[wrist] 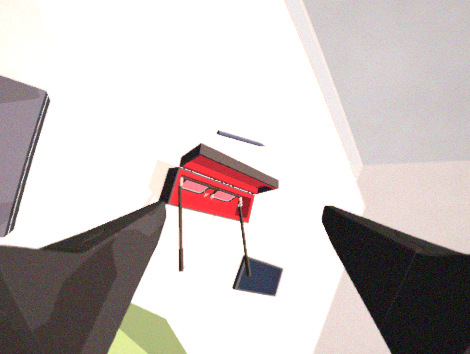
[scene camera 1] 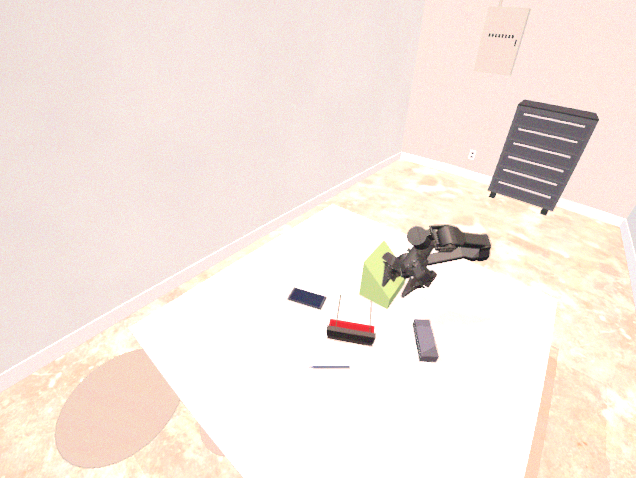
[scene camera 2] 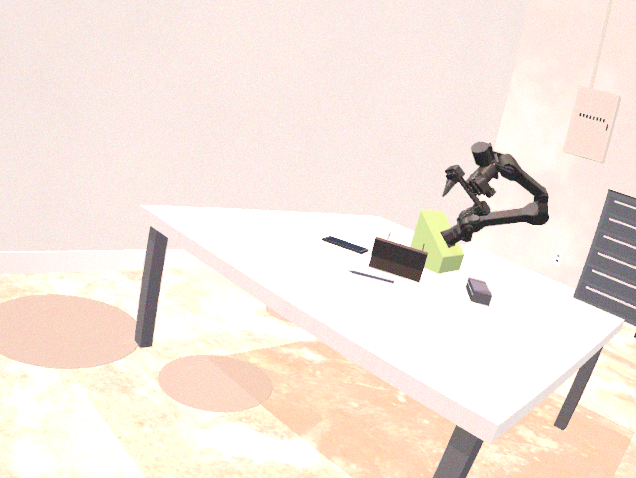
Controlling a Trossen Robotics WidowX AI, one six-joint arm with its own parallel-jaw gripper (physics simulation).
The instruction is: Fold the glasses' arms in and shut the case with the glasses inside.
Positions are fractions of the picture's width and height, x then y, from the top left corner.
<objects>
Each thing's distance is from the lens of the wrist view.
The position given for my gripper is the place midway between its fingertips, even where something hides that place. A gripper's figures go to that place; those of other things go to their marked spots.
my gripper (wrist: 0.52, 0.60): 0.11 m
glasses (wrist: 0.39, 0.52): 0.33 m
dark blue flat card (wrist: 0.56, 0.79): 0.53 m
The marked spots on the glasses and the dark blue flat card are 0.31 m apart.
</objects>
